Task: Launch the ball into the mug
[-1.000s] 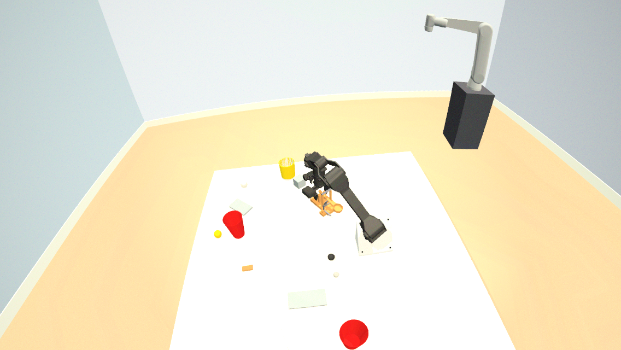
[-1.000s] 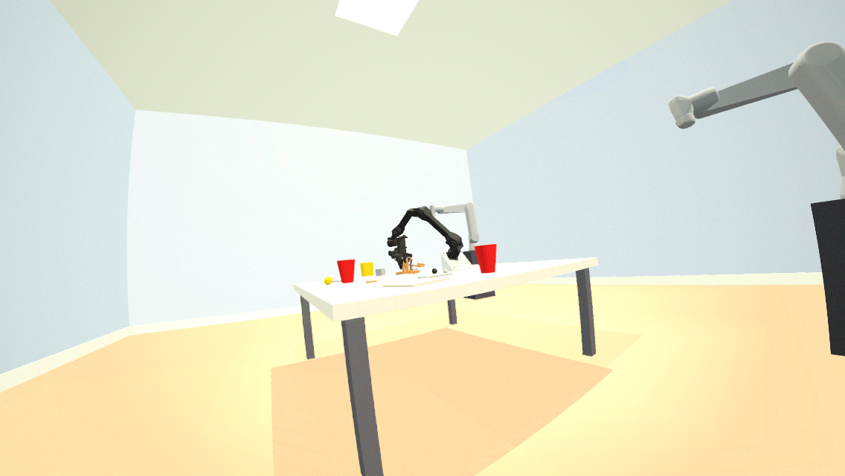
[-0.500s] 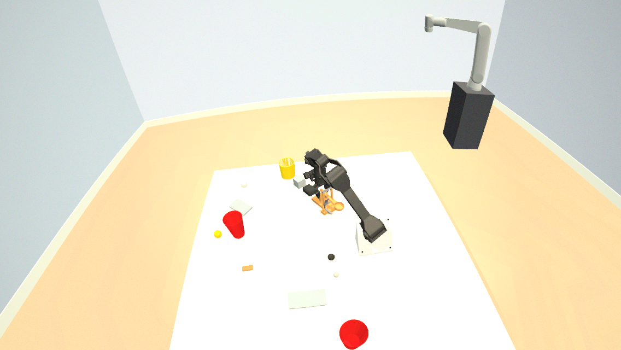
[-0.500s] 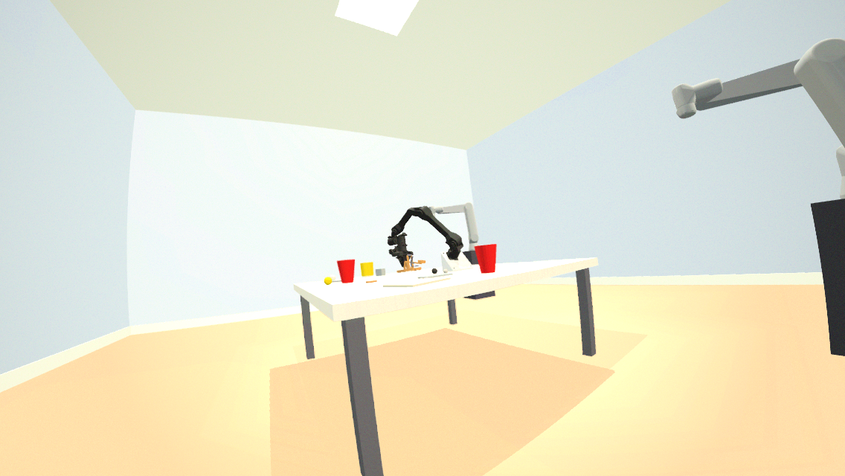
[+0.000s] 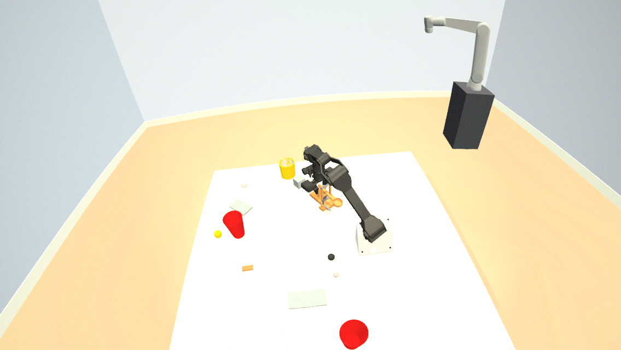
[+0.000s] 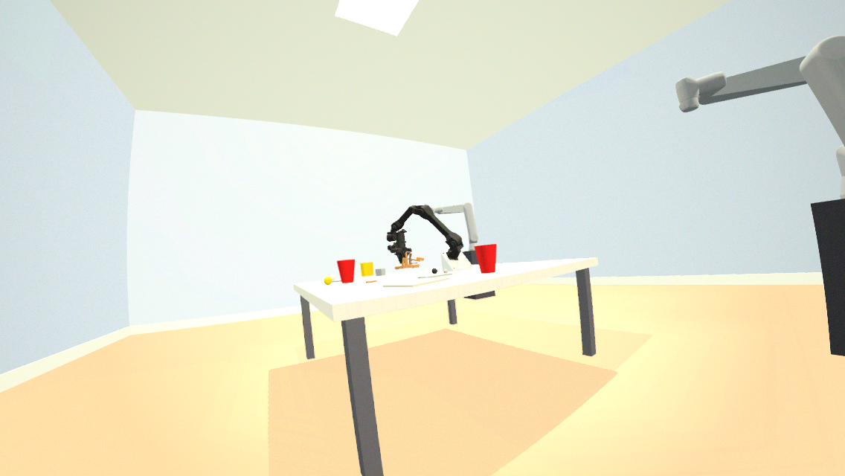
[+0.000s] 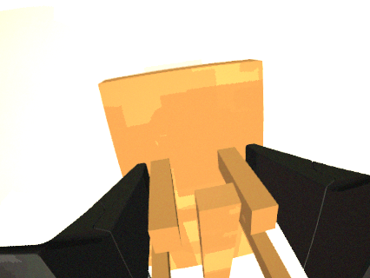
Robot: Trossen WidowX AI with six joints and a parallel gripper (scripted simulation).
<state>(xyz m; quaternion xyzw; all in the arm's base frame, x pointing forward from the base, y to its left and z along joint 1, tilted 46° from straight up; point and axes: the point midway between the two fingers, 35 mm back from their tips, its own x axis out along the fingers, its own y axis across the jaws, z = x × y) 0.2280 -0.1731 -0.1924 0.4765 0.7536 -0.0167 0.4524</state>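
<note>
Now: the black ball 350 mm to the left of my gripper tip, 60 mm behind it and 50 mm below it. From my gripper tip the other things lie so: catapult: 60 mm to the left, 40 mm behind, 20 mm above; then yellow mug: 210 mm to the right, 200 mm ahead, 40 mm below; then grey cube: 130 mm to the right, 120 mm ahead, 50 mm below.
</note>
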